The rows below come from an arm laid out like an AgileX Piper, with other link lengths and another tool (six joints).
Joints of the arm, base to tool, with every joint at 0 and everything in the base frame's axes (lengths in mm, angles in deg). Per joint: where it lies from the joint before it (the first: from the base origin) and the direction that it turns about. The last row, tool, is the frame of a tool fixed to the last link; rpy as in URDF.
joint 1: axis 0 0 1 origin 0.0 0.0 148.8
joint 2: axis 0 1 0 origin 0.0 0.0 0.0
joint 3: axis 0 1 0 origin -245.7 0.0 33.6
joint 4: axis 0.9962 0 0.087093 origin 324.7 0.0 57.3
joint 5: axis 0 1 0 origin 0.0 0.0 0.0
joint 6: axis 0.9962 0 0.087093 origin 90.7 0.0 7.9
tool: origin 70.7 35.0 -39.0 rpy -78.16 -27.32 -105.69
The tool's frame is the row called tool.
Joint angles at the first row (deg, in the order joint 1, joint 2, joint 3, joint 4, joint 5, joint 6):
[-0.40, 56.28, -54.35, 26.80, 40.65, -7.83]
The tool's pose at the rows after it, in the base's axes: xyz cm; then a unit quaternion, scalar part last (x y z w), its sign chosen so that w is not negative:
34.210 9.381 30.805 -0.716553 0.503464 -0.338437 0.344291
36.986 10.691 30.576 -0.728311 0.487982 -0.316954 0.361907
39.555 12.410 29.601 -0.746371 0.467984 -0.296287 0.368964
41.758 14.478 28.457 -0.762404 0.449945 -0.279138 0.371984
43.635 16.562 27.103 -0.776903 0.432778 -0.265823 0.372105
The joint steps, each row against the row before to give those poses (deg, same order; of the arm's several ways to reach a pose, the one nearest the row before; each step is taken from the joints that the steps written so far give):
[0.00, 8.66, -5.73, 5.19, 0.00, -4.36]
[1.04, 8.09, -5.95, 4.97, 0.13, -4.47]
[1.99, 8.08, -6.02, 2.50, 0.40, -3.03]
[2.53, 7.26, -5.77, 0.80, 0.15, -1.20]
[2.45, 6.59, -5.38, 0.09, 0.00, -0.66]

